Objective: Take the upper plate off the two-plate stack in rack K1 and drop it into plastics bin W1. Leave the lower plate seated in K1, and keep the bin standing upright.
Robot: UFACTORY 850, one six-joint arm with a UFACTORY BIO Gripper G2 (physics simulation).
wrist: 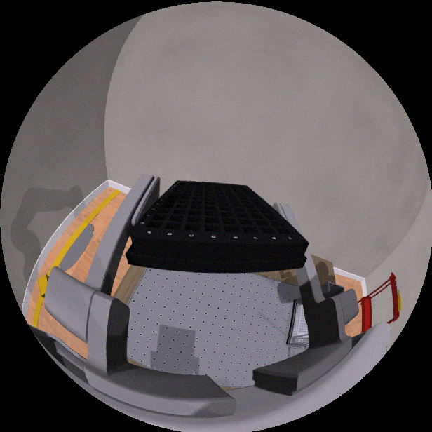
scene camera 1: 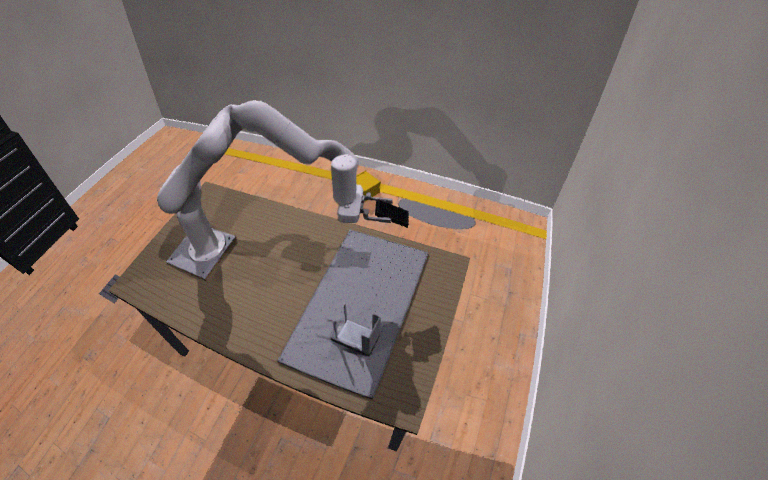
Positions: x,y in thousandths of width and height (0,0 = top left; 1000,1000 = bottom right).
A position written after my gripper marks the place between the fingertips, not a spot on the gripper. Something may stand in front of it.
my gripper: wrist 506,455; scene camera 1 510,439
